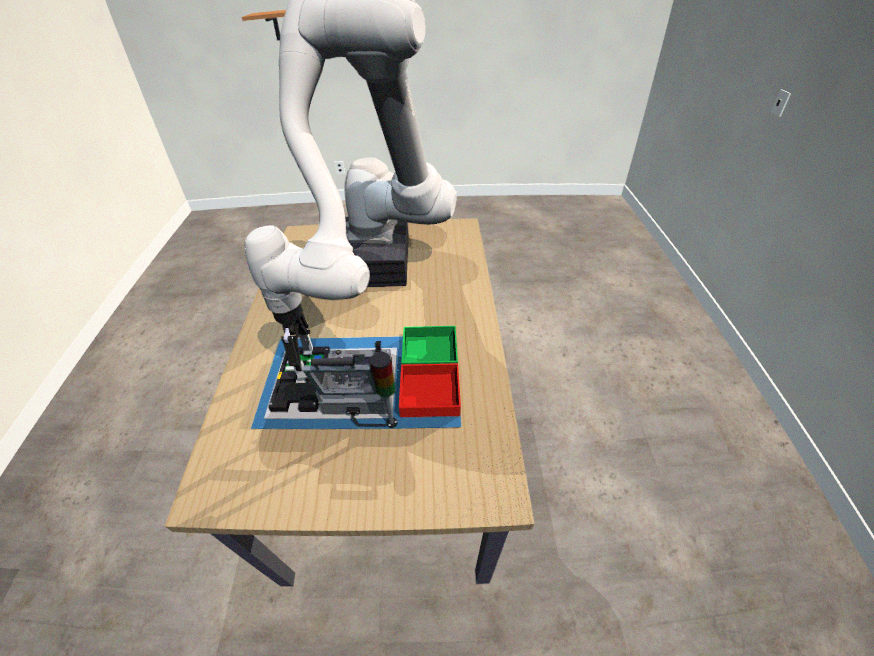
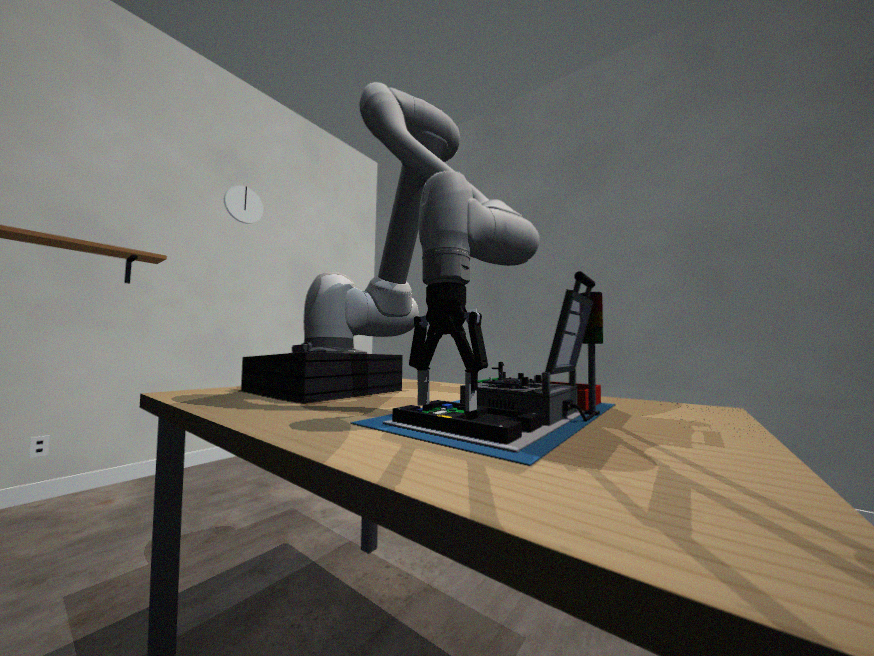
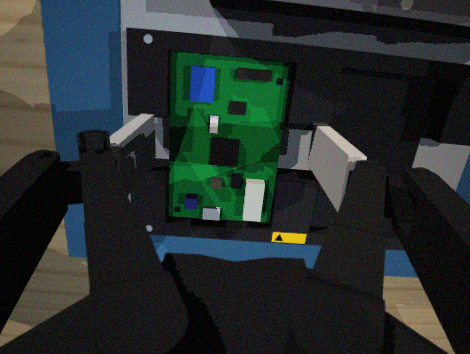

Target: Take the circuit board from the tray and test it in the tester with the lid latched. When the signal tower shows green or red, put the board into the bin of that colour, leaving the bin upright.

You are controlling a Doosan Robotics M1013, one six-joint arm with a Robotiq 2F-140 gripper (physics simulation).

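Frame: origin at the arm's base, x left, y ahead, z down, level; metres.
Where they show: gripper, fingertip midpoint: (image 1: 305,362) (image 2: 446,407) (image 3: 233,139); arm's base, link origin: (image 1: 371,232).
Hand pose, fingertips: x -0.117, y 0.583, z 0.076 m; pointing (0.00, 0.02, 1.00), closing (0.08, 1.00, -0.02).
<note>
Things, the pixels of their top centre, and the offset from my fingertips. "spot": a spot on its surface instead. Level surfaces: height alone.
- green circuit board, top centre: (image 3: 225,149) (image 2: 442,407) (image 1: 303,361) dz +0.000, dx -0.007, dy -0.004 m
- tester, surface spot: (image 2: 508,402) spot: dz -0.009, dx +0.079, dy +0.084 m
- signal tower, surface spot: (image 1: 381,374) spot: dz -0.206, dx +0.274, dy +0.201 m
- green bin, top centre: (image 1: 429,343) dz -0.019, dx +0.360, dy -0.066 m
- red bin, top centre: (image 1: 429,384) (image 2: 563,385) dz -0.019, dx +0.367, dy +0.084 m
- blue mat, surface height: dz +0.026 m
- wooden table, surface height: dz +0.028 m
The green circuit board (image 3: 200,162) lies flat in the black tray (image 3: 145,75) (image 2: 494,425). My gripper (image 1: 301,360) (image 2: 447,408) (image 3: 233,139) is open and points down over the tray, with one finger on each side of the board and a gap between each finger and the board's edge. The tester (image 1: 342,407) (image 2: 508,402) has its lid (image 2: 568,331) raised. The signal tower (image 1: 381,374) (image 2: 597,317) shows red, amber and green segments; I cannot tell that any is lit. The green bin (image 1: 429,346) and the red bin (image 1: 429,391) stand upright.
A blue mat (image 1: 259,420) (image 2: 525,456) lies under the tray and tester on the wooden table (image 1: 352,511) (image 2: 635,564). The signal tower's post and the raised lid stand up beside the bins. The arm's dark base block (image 2: 275,377) stands farther back.
</note>
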